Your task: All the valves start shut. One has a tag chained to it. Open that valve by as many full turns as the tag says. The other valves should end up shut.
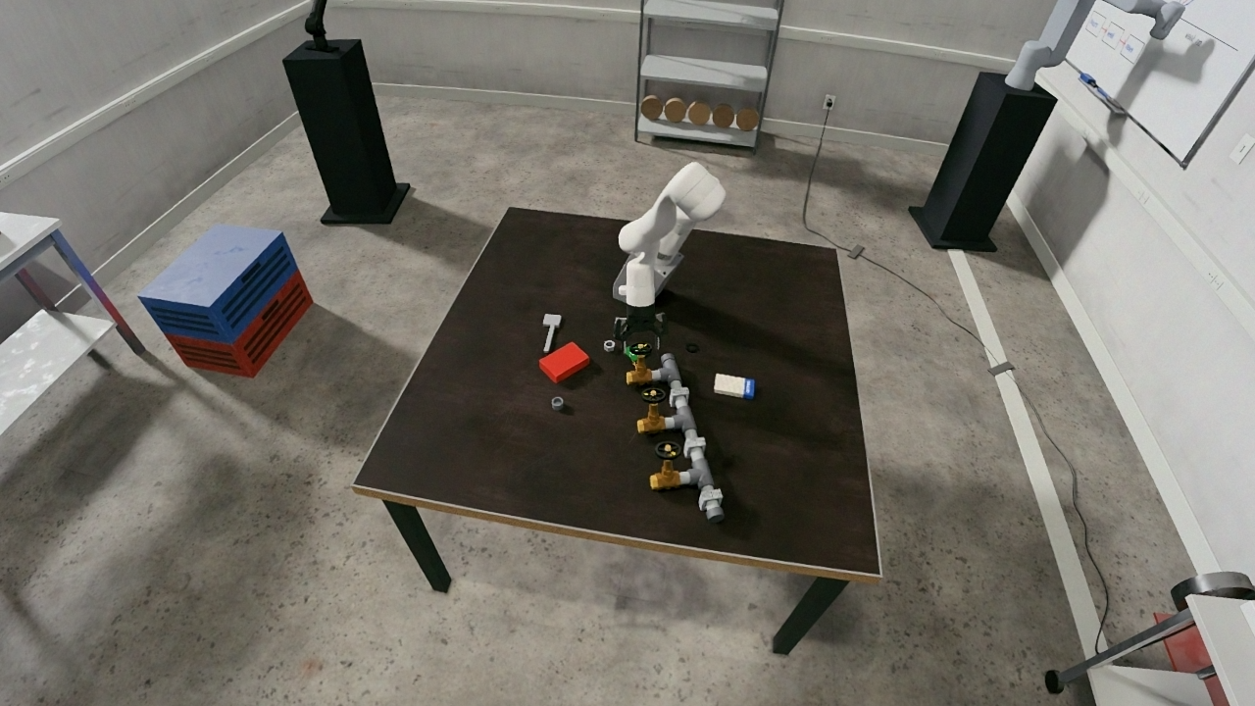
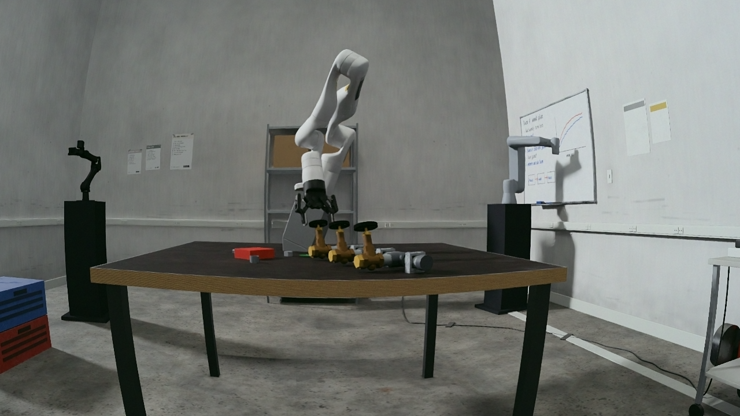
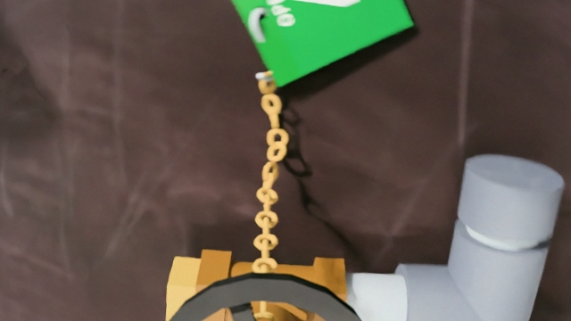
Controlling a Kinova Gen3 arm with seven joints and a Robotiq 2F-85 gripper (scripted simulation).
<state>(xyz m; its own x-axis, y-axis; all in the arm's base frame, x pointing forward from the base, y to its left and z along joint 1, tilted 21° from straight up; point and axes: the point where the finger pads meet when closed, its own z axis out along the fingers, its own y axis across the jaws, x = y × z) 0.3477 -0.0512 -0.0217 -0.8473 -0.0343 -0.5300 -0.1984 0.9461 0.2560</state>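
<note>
The green tag is 110 mm below my hand, 90 mm behind it and 20 mm to the right of it. The rest, counted from my hand: white-and-blue box 270 mm to the left, 110 mm below, 40 mm ahead; then red block 220 mm to the right, 100 mm below, 30 mm behind; then small grey ring 230 mm to the right, 120 mm ahead, 110 mm below.
</note>
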